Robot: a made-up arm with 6 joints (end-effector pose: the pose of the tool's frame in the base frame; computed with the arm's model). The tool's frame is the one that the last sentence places.
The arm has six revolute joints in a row. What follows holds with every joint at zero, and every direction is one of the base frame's.
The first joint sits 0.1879 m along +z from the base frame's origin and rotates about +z.
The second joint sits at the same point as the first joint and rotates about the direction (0.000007, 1, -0.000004).
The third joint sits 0.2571 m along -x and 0.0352 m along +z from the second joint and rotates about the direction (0.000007, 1, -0.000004).
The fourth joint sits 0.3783 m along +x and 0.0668 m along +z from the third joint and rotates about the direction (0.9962, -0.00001, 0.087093).
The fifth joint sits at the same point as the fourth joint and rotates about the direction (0.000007, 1, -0.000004).
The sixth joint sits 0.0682 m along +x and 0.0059 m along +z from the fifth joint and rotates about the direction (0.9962, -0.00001, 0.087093).
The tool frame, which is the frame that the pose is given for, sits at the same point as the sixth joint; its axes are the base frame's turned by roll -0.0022, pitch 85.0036 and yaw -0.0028 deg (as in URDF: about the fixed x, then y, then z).
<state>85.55 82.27 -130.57 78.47 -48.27 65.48</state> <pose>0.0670 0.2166 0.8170 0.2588 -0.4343 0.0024 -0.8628</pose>
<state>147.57 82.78 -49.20 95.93 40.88 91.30</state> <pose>-0.3635 0.1781 0.2731 0.5624 -0.1002 -0.8007 0.1803</pose>
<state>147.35 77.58 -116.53 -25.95 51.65 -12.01</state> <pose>-0.2360 0.1791 0.7310 0.4511 -0.7199 0.1422 0.5079</pose>
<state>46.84 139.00 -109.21 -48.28 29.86 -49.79</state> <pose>0.4447 0.4370 0.1545 0.2692 -0.8330 0.3720 -0.3087</pose>
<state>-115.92 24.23 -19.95 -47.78 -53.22 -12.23</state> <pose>-0.0522 -0.2001 0.4012 0.2630 -0.0144 0.4764 -0.8388</pose>
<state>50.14 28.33 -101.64 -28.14 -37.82 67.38</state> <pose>-0.1371 -0.1333 0.7829 0.6788 -0.1335 -0.2015 0.6934</pose>
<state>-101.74 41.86 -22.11 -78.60 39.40 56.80</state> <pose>-0.0946 -0.2454 0.2989 0.0163 0.6597 0.4731 -0.5837</pose>
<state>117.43 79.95 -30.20 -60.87 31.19 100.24</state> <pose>-0.1174 0.2935 0.1481 0.2626 -0.5214 0.7866 0.2010</pose>
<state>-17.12 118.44 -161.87 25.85 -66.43 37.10</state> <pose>0.3343 -0.1316 0.7638 0.9146 0.0655 -0.2692 0.2946</pose>
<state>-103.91 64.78 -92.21 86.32 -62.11 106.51</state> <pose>-0.1192 -0.2304 0.6895 0.7209 -0.1830 -0.5632 0.3601</pose>
